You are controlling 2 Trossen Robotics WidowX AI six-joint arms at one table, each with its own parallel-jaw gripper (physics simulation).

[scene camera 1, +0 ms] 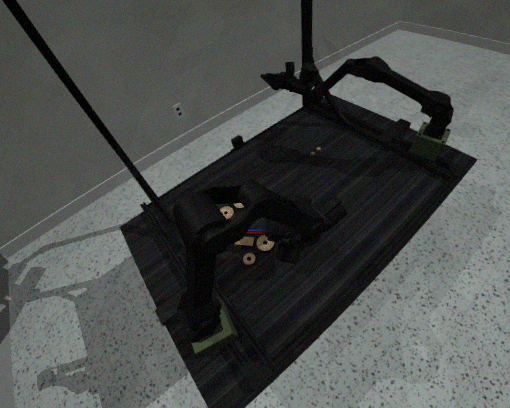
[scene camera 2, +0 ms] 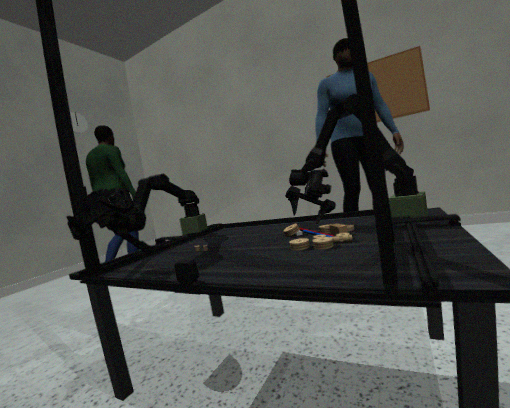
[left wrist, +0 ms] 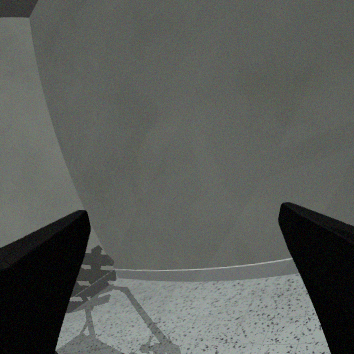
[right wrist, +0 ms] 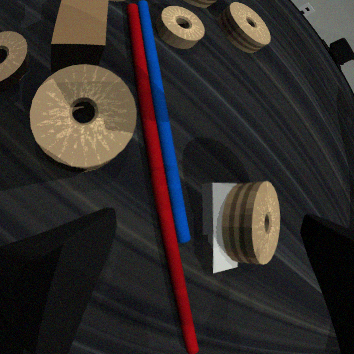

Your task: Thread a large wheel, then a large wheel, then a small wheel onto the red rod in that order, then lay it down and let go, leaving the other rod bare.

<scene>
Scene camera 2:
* my left gripper: 82, 208
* my right gripper: 305, 219
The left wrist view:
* my left gripper: 185, 217
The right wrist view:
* my right gripper: 213, 222
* red rod: 147, 118, on the table
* blue rod: 158, 99, on the table
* wooden block: 77, 39, on the table
</scene>
